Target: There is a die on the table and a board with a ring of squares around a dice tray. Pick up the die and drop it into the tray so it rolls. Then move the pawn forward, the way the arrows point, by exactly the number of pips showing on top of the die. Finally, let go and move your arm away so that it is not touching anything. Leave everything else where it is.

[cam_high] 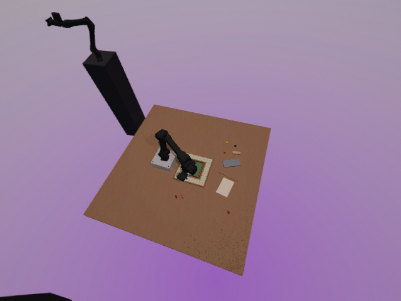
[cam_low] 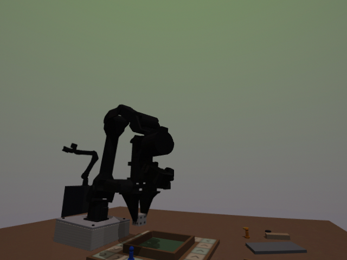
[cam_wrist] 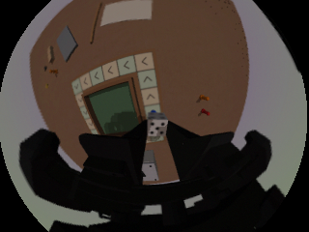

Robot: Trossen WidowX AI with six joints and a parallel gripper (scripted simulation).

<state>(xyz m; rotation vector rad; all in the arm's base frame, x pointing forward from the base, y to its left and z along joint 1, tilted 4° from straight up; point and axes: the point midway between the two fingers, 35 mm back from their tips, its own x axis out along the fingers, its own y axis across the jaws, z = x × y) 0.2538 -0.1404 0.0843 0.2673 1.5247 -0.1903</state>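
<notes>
The blue pawn lies 8 cm below my gripper tip and 2 cm behind it. The rest, counted from my gripper tip: cream card 31 cm ahead, 11 cm below; white die right at my gripper tip; green dice tray 11 cm to the left, 10 cm below, 1 cm ahead.
</notes>
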